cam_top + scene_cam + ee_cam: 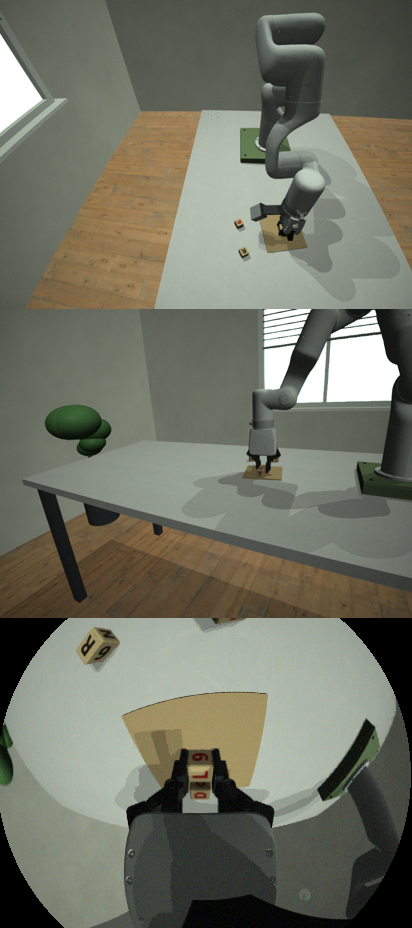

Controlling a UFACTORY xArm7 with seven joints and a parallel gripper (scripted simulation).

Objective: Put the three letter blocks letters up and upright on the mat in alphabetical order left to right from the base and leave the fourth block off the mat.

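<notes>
Now: the tan mat 2 cm below my hand.
</notes>
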